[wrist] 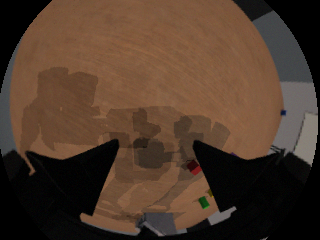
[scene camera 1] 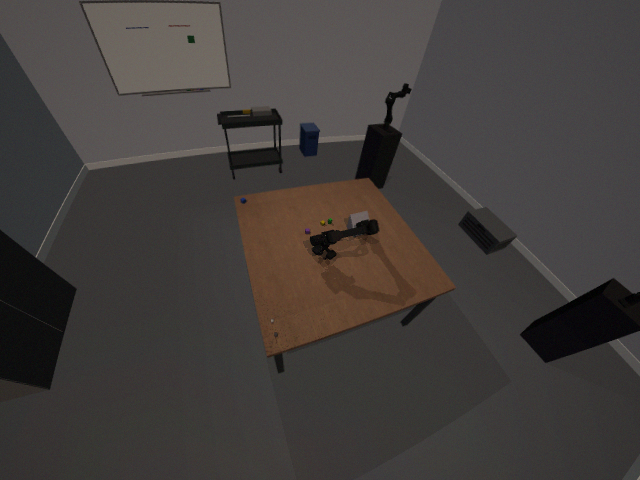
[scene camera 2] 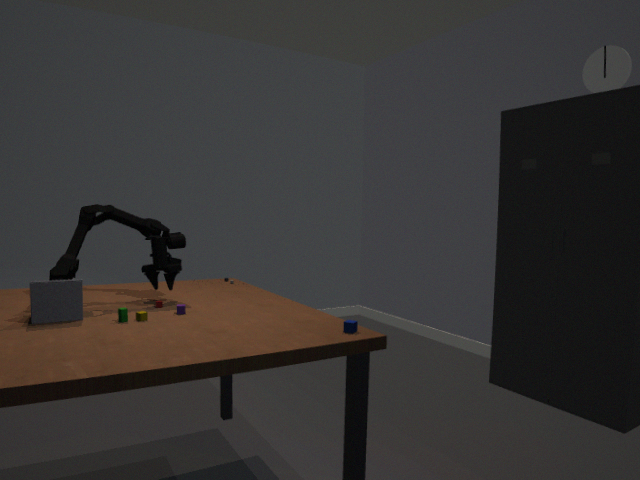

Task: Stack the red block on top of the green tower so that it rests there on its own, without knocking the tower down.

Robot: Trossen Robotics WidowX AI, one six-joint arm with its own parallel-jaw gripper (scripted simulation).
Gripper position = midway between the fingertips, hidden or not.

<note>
My gripper (scene camera 2: 163, 289) is open and holds nothing.
My gripper also shows in the wrist view (wrist: 156, 144).
</note>
